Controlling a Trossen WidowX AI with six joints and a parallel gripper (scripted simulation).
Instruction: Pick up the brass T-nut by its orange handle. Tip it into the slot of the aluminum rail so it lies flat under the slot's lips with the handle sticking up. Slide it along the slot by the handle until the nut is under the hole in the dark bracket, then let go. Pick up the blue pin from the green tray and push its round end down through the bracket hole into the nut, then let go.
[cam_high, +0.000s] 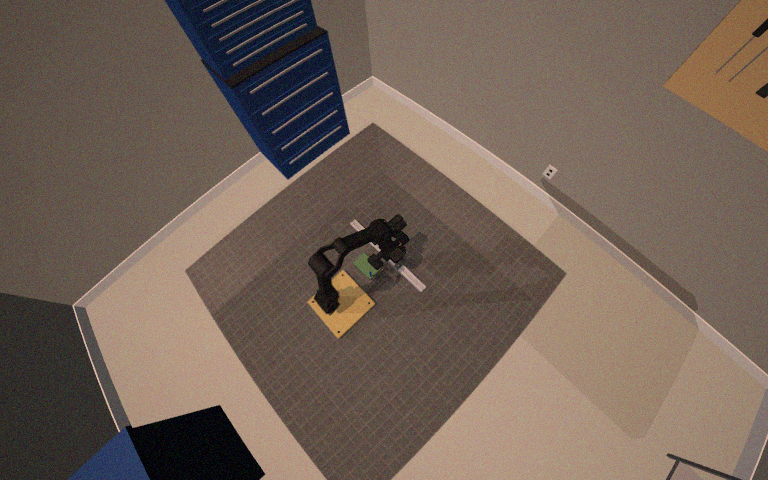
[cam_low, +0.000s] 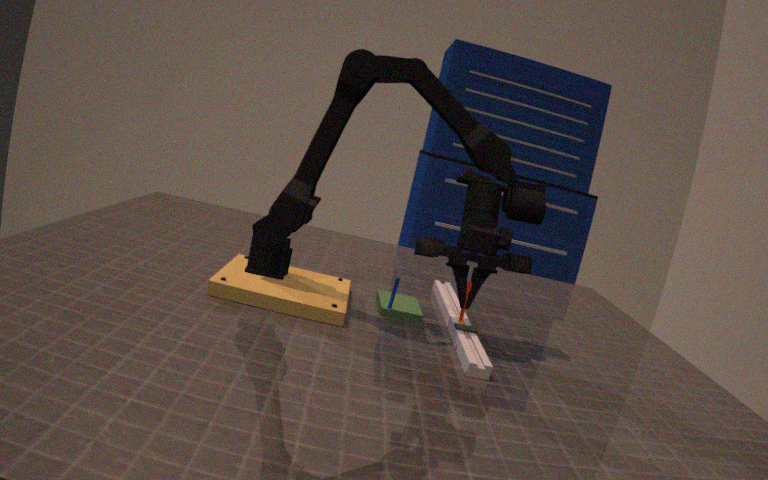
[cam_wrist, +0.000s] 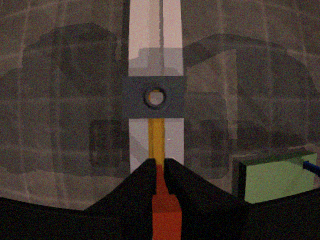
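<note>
Right now my gripper tip is 20 mm to the left of the brass T-nut. Round my gripper tip: green tray 100 mm behind, 50 mm to the left, 40 mm below; then blue pin 120 mm behind, 20 mm to the left, 20 mm below.
</note>
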